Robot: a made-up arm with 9 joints. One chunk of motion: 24 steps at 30 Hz.
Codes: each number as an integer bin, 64 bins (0 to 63) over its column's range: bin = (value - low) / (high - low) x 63, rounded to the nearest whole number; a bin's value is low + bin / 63 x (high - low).
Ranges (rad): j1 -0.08..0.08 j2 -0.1..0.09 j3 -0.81..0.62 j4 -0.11..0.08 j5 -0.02..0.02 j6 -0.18..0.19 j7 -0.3..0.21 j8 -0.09..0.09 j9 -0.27..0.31
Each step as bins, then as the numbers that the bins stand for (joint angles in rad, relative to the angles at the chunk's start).
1 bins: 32 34 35 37 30 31 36 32 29
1 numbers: 0.0013 0.0025 -0.0156 0.0016 -0.0010 0.0021 -0.0086 0.0014 -0.0030
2 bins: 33 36 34 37 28 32 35 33 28
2 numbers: 0.0038 0.0086 -0.0383 0.0016 -0.0022 0.0079 -0.0167 0.0043 -0.0122
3 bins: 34 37 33 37 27 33 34 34 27
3 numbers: 0.0063 0.0116 -0.0610 0.0016 -0.0029 0.0138 -0.0248 0.0071 -0.0214
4 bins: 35 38 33 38 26 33 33 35 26
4 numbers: 0.0089 0.0146 -0.0610 0.0046 -0.0035 0.0138 -0.0329 0.0100 -0.0306
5 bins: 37 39 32 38 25 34 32 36 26
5 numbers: 0.0140 0.0176 -0.0837 0.0046 -0.0041 0.0197 -0.0410 0.0129 -0.0306
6 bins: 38 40 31 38 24 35 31 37 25
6 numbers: 0.0165 0.0206 -0.1063 0.0046 -0.0048 0.0256 -0.0490 0.0157 -0.0398
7 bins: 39 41 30 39 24 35 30 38 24
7 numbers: 0.0190 0.0237 -0.1290 0.0076 -0.0048 0.0256 -0.0571 0.0186 -0.0490
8 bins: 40 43 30 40 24 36 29 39 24
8 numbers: 0.0216 0.0297 -0.1290 0.0106 -0.0048 0.0314 -0.0652 0.0214 -0.0490
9 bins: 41 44 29 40 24 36 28 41 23
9 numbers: 0.0241 0.0327 -0.1517 0.0106 -0.0048 0.0314 -0.0733 0.0271 -0.0583
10 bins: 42 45 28 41 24 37 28 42 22
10 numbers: 0.0267 0.0357 -0.1744 0.0137 -0.0048 0.0373 -0.0733 0.0300 -0.0675
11 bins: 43 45 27 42 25 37 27 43 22
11 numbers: 0.0292 0.0357 -0.1971 0.0167 -0.0041 0.0373 -0.0814 0.0329 -0.0675
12 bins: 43 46 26 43 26 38 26 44 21
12 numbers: 0.0292 0.0387 -0.2198 0.0197 -0.0035 0.0432 -0.0895 0.0357 -0.0767
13 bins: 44 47 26 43 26 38 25 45 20
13 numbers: 0.0317 0.0417 -0.2198 0.0197 -0.0035 0.0432 -0.0976 0.0386 -0.0859
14 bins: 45 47 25 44 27 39 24 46 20
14 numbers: 0.0343 0.0417 -0.2425 0.0227 -0.0029 0.0490 -0.1057 0.0414 -0.0859
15 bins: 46 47 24 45 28 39 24 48 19
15 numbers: 0.0368 0.0417 -0.2652 0.0257 -0.0022 0.0490 -0.1057 0.0471 -0.0951
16 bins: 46 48 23 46 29 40 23 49 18
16 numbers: 0.0368 0.0448 -0.2879 0.0287 -0.0016 0.0549 -0.1138 0.0500 -0.1043
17 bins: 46 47 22 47 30 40 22 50 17
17 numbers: 0.0368 0.0417 -0.3106 0.0317 -0.0010 0.0549 -0.1219 0.0529 -0.1135
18 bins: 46 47 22 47 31 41 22 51 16
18 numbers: 0.0368 0.0417 -0.3106 0.0317 -0.0003 0.0608 -0.1219 0.0557 -0.1227
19 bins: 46 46 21 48 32 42 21 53 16
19 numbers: 0.0368 0.0387 -0.3333 0.0348 0.0003 0.0667 -0.1300 0.0614 -0.1227
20 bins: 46 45 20 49 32 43 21 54 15
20 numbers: 0.0368 0.0357 -0.3560 0.0378 0.0003 0.0725 -0.1300 0.0643 -0.1319
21 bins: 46 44 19 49 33 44 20 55 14
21 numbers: 0.0368 0.0327 -0.3787 0.0378 0.0010 0.0784 -0.1381 0.0671 -0.1411
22 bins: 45 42 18 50 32 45 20 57 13
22 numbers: 0.0343 0.0267 -0.4014 0.0408 0.0003 0.0843 -0.1381 0.0729 -0.1503
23 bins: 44 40 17 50 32 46 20 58 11
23 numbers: 0.0317 0.0206 -0.4241 0.0408 0.0003 0.0902 -0.1381 0.0757 -0.1687
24 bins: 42 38 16 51 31 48 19 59 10
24 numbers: 0.0267 0.0146 -0.4468 0.0438 -0.0003 0.1019 -0.1462 0.0786 -0.1779
